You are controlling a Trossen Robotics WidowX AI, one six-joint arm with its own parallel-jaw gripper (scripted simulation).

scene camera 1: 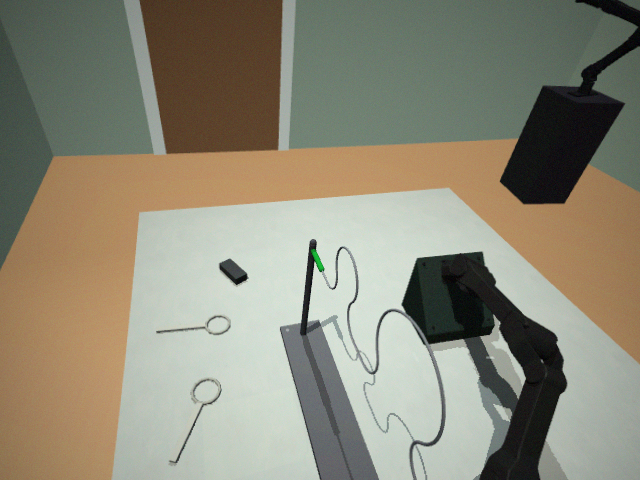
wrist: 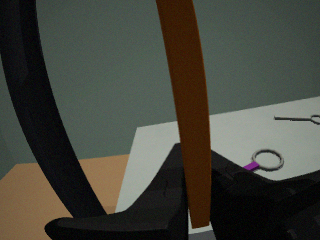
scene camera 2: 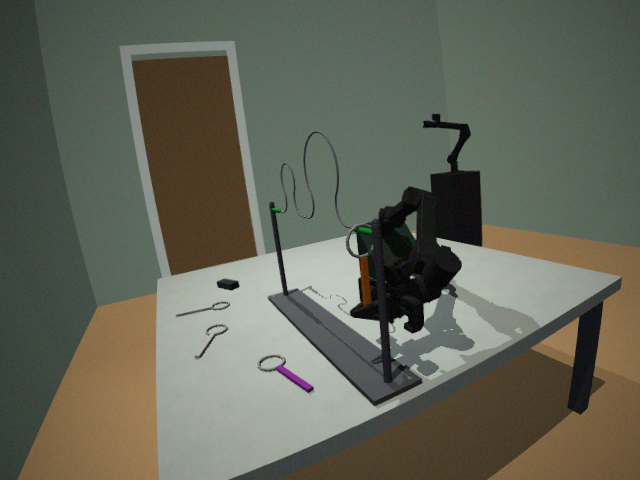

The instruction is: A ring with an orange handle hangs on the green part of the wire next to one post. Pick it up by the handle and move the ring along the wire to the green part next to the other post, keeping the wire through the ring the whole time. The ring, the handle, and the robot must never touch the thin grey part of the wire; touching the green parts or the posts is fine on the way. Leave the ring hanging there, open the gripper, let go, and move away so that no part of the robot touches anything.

my gripper: wrist; scene camera 2; not seen in scene camera 1 (out of frame)
same spot on my gripper: (wrist: 239, 197) = (scene camera 2: 373, 295)
